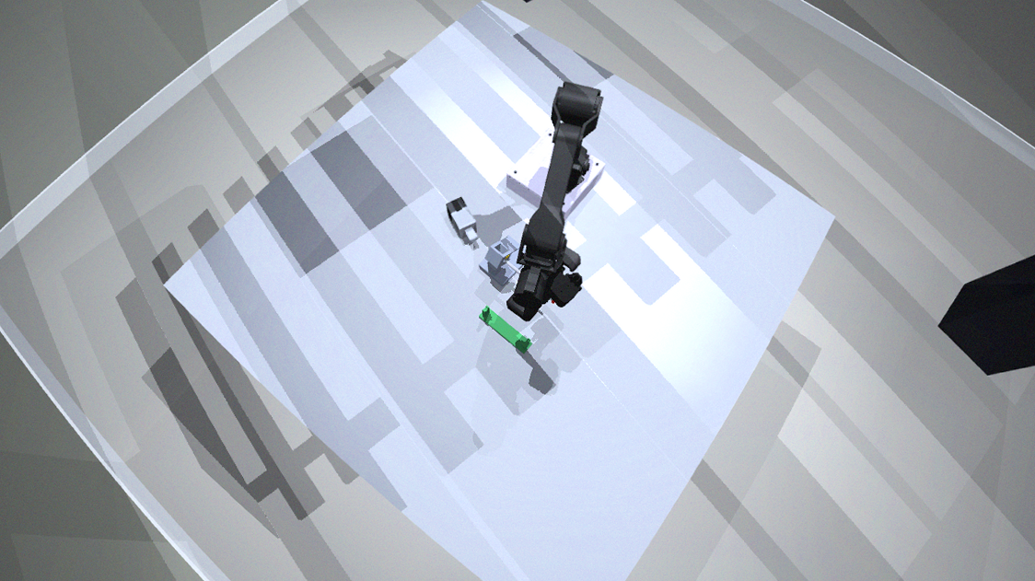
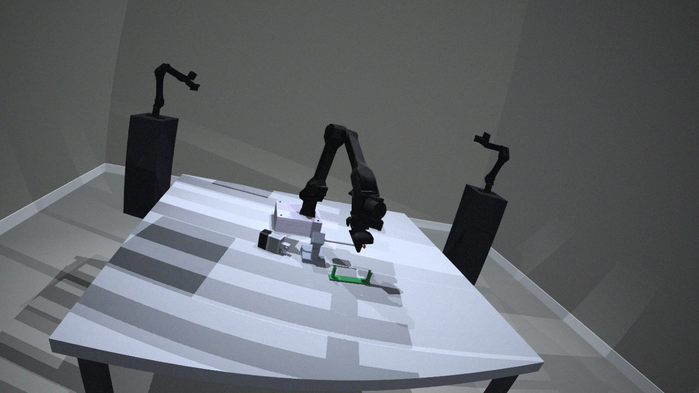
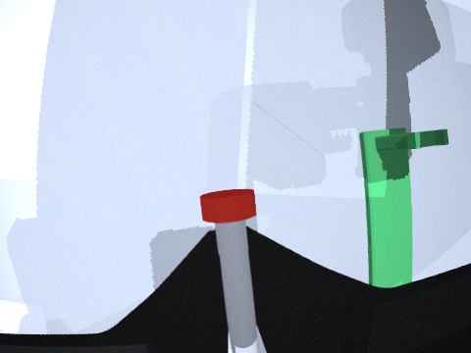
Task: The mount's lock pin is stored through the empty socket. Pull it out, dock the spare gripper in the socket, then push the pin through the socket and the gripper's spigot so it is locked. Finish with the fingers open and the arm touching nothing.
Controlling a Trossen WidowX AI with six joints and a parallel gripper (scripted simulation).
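Right now my gripper tip is 110 mm short of the cradle, 40 mm above it and 20 mm to the left of it. The rest, counted from my gripper tip: spare gripper 290 mm to the right, 30 mm below, 10 mm ahead; socket 150 mm to the right, 10 mm below, 10 mm ahead.
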